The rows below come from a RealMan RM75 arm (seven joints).
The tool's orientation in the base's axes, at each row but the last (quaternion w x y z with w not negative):
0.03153, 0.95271, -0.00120, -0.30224
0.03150, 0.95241, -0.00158, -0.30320
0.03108, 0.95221, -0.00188, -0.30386
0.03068, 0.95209, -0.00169, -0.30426
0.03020, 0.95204, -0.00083, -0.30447
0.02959, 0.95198, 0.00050, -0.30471
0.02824, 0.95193, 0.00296, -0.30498
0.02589, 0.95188, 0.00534, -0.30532
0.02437, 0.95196, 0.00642, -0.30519
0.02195, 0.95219, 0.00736, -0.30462
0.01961, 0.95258, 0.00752, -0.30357
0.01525, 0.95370, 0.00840, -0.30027
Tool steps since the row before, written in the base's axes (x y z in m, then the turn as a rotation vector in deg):
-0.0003, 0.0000, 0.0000, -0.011, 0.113, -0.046
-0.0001, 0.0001, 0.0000, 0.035, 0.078, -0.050
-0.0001, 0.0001, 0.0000, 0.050, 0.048, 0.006
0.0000, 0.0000, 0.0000, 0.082, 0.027, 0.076
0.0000, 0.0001, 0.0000, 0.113, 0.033, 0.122
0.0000, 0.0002, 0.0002, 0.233, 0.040, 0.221
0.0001, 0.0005, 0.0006, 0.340, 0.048, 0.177
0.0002, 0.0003, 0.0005, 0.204, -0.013, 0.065
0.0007, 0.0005, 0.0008, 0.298, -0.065, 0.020
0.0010, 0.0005, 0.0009, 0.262, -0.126, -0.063
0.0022, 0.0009, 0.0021, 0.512, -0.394, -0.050
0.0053, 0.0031, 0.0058, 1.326, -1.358, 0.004
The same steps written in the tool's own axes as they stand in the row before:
-0.0002, 0.0000, 0.0002, 0.015, -0.116, 0.037
-0.0001, -0.0001, 0.0001, 0.056, -0.080, 0.016
-0.0001, -0.0001, 0.0001, 0.036, -0.047, -0.037
0.0000, 0.0000, 0.0000, 0.022, -0.021, -0.111
0.0000, -0.0001, 0.0000, 0.021, -0.024, -0.167
-0.0001, -0.0002, -0.0002, 0.061, -0.023, -0.317
-0.0003, -0.0005, -0.0006, 0.173, -0.031, -0.344
-0.0001, -0.0003, -0.0005, 0.128, 0.021, -0.171
0.0001, -0.0004, -0.0011, 0.231, 0.074, -0.186
0.0003, -0.0004, -0.0013, 0.250, 0.131, -0.095
0.0006, -0.0008, -0.0030, 0.446, 0.405, -0.239
0.0010, -0.0028, -0.0079, 1.075, 1.391, -0.716

